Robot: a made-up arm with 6 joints.
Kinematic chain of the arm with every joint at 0, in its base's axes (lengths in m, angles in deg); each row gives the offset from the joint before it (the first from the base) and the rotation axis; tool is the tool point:
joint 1: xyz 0 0 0.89 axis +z
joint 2: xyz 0.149 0 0 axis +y
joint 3: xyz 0 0 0.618 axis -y
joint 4: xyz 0 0 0.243 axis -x
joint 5: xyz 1.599 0 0 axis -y
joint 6: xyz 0.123 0 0 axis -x
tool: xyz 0 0 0
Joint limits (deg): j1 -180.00..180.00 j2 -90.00..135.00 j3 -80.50..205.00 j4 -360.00..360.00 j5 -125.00..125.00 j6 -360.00..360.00
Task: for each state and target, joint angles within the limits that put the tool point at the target. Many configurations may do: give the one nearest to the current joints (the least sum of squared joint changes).
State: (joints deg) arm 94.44 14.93 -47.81 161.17 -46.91 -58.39
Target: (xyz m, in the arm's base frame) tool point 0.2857 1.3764 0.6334
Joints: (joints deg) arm 79.76 -21.52 -62.32 159.25 -57.02 -58.39
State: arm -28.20 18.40 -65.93 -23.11 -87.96 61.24
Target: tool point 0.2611 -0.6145 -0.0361
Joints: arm -69.78 8.61 -70.41 -15.42 -94.18 61.24
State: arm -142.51 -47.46 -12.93 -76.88 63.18 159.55
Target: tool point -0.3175 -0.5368 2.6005
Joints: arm -110.96 -56.06 -10.93 -75.52 61.33 159.55
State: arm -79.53 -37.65 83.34 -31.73 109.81 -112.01
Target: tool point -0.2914 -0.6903 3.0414
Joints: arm -107.51 5.87 64.52 -34.93 94.19 -112.01
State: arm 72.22 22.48 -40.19 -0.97 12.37 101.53
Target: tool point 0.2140 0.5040 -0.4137
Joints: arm 67.05 45.12 -55.00 -1.20 11.21 101.53
